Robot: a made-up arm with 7 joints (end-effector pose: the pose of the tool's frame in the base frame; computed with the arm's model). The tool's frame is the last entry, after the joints. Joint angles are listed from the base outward.
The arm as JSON. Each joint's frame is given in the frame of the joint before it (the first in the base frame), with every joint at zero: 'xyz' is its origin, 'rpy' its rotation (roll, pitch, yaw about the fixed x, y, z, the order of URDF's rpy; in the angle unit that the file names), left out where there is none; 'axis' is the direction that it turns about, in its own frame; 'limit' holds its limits. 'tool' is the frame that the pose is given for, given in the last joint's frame.
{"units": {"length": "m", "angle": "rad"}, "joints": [
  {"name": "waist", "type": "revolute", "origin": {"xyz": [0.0, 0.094, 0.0], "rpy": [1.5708, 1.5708, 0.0]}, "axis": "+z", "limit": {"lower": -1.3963, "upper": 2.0}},
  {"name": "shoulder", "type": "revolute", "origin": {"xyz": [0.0, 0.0, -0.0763], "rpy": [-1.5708, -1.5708, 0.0]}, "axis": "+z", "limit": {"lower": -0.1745, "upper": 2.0}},
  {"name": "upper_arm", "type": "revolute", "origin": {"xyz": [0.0, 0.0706, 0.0], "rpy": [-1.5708, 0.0, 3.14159]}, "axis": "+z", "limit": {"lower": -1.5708, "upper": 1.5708}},
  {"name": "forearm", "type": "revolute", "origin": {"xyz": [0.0, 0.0, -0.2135], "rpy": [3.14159, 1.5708, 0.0]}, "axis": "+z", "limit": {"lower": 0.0, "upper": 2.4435}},
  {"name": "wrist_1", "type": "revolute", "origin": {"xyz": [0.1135, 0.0, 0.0], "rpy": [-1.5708, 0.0, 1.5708]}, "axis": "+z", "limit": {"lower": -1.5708, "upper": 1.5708}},
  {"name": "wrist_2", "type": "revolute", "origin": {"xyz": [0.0, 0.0, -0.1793], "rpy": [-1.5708, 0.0, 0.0]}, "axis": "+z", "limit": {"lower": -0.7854, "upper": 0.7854}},
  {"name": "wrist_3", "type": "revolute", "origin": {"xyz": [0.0, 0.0, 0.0], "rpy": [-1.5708, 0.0, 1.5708]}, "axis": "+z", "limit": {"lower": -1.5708, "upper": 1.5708}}
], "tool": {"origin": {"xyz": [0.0, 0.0, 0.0], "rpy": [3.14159, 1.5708, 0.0]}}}
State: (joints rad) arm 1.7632 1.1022 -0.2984 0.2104 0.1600 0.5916 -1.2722
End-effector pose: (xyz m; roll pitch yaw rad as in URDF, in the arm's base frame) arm 0.2575 0.6711 0.1097 1.1793 -1.2732 1.1627
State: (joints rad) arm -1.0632 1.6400 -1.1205 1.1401 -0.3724 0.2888 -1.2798
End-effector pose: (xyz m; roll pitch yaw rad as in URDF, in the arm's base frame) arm -0.1280 0.5922 -0.2037 0.4852 0.3452 -2.3923
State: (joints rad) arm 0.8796 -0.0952 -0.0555 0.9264 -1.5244 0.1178 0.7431
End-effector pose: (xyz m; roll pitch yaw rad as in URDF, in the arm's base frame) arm 0.5008 0.1136 -0.1110 1.0581 -0.0903 -1.5756
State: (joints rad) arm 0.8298 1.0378 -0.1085 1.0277 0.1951 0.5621 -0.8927
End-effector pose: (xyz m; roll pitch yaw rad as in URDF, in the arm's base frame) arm 0.3487 0.5315 0.0187 2.3357 -1.0174 -0.7053
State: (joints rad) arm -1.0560 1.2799 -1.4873 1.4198 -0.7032 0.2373 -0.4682
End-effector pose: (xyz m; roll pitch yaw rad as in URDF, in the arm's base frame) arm -0.3106 0.4019 -0.2034 -0.2511 -0.4471 -2.0928
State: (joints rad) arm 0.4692 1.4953 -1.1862 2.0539 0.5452 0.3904 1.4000
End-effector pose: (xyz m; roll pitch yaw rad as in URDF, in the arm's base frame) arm 0.2002 0.2998 -0.1797 -0.8687 -0.4555 -1.2740
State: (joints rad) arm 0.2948 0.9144 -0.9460 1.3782 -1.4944 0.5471 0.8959
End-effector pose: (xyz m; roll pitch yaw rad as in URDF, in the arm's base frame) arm 0.2748 0.2975 -0.3265 0.4283 0.9822 -1.8435
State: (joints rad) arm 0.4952 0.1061 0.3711 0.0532 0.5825 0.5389 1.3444
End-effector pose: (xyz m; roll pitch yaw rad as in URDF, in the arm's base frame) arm 0.2849 0.2370 -0.4970 -1.7134 0.1014 0.8627
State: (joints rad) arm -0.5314 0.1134 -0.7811 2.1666 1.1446 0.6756 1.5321
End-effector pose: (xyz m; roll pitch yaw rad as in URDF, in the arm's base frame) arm 0.0783 0.0143 -0.2065 -3.1197 -0.1818 0.2006
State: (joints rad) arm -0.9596 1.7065 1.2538 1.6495 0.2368 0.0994 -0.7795
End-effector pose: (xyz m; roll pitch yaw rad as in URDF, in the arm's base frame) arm 0.3062 0.3915 0.1034 2.6207 -0.1547 -1.7275
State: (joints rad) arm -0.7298 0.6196 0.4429 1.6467 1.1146 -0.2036 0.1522
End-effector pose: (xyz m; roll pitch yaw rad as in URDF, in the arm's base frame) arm 0.1029 0.4242 -0.2806 -1.1344 -1.2359 1.4020
